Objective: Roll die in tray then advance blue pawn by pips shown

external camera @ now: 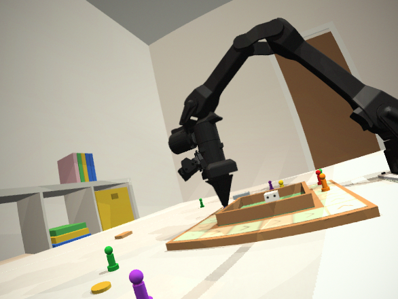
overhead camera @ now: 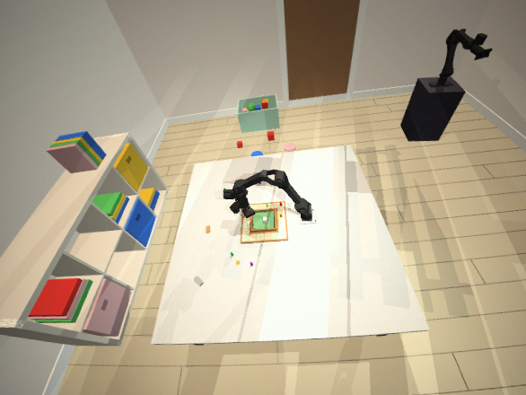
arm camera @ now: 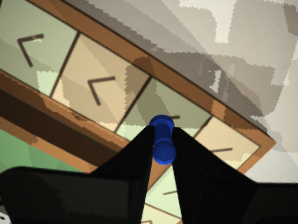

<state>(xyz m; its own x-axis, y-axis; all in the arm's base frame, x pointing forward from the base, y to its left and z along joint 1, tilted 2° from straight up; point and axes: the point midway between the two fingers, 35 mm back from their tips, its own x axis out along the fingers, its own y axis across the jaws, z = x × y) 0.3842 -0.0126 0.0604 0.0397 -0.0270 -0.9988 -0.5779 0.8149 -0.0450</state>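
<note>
Now: the white die 130 mm behind my gripper tip and 50 mm to the left of it. Round my gripper tip: green tray floor: 120 mm behind, 50 mm to the left, 20 mm below; then yellow pawn: 130 mm behind, 60 mm to the right, 10 mm above; then blue pawn: 10 mm above.
</note>
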